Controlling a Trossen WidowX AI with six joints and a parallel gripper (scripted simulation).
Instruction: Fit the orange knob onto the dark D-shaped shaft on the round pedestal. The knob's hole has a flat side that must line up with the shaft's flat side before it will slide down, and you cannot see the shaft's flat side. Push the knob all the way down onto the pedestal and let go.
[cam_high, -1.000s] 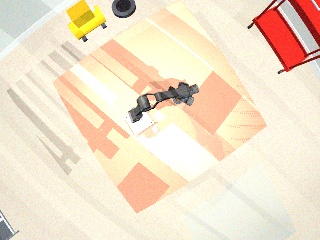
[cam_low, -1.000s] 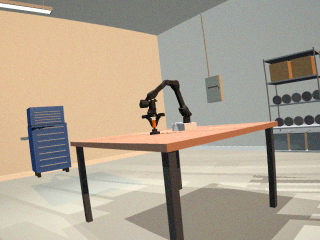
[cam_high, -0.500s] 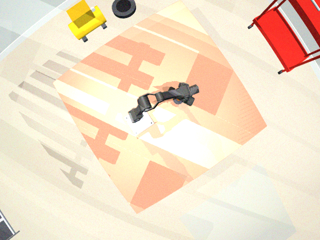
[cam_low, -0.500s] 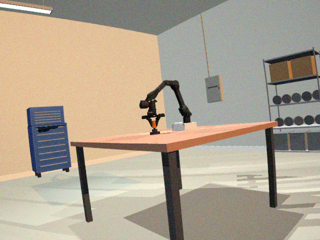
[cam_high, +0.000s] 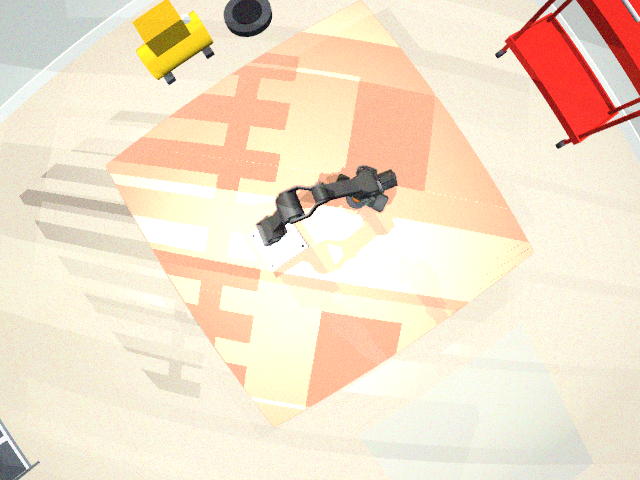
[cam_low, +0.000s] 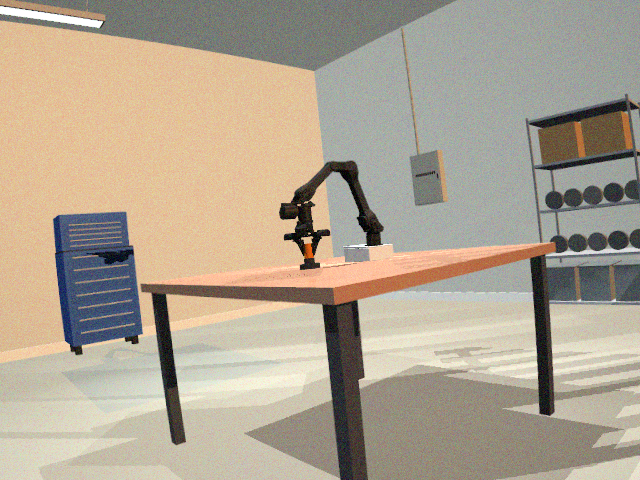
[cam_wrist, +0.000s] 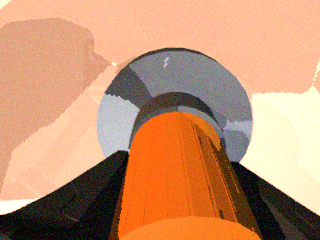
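My gripper tip is 2 cm below the orange knob.
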